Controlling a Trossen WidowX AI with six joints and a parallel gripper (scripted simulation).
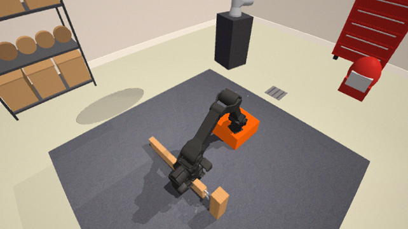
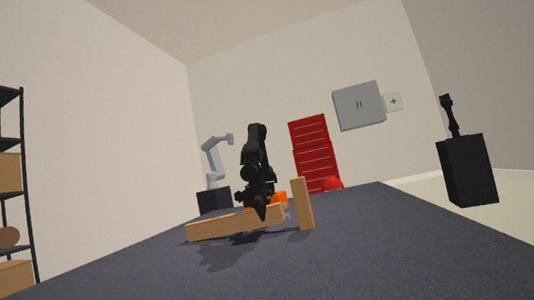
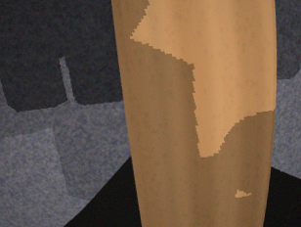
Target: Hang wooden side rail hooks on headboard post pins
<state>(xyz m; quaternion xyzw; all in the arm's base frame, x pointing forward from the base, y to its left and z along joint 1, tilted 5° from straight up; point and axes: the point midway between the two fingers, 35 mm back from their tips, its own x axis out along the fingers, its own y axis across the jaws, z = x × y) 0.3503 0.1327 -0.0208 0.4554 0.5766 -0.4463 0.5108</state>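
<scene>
The upright headboard post lies 15 cm to the left of my gripper tip, 4 cm above it and 3 cm behind it.
</scene>
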